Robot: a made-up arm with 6 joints.
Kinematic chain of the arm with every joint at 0, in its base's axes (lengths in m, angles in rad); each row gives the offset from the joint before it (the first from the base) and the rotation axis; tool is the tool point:
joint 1: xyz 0 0 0.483 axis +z
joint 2: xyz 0 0 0 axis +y
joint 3: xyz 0 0 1.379 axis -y
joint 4: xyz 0 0 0 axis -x
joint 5: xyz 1.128 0 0 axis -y
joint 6: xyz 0 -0.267 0 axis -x
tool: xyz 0 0 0
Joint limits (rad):
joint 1: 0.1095..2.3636
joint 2: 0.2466..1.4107
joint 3: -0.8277..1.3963
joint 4: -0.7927..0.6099
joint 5: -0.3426..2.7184
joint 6: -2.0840..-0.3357
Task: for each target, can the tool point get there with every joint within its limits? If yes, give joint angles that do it. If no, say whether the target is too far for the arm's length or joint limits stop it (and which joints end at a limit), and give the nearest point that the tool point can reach.
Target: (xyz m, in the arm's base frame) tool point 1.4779 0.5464 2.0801
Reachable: yes | joints 0.5235 0.3440 0.5882 0.1013 1.2199 -0.8813
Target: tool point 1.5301 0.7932 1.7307
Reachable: yes | joints 0.6331 0.4298 0.4464 -0.0923 0.3933 -1.0639
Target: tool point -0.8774 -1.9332 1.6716
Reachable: no: joint limits stop it (at a limit: joint 1, joint 2, joint 3) | nearest point 0.7557 -0.1346 0.7540 | short by 2.597 m
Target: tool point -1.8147 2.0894 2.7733
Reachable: no: too far | nearest point -1.2259 1.5151 2.0905 | short by 1.069 m
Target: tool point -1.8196 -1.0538 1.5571
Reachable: no: joint limits stop it (at a limit: joint 1, joint 2, joint 4) | nearest point -0.6307 0.8846 0.9425 | short by 2.356 m
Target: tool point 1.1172 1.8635 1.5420
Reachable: yes | joints 1.1405 0.8487 1.0859 -0.4698 2.4041 -0.8459
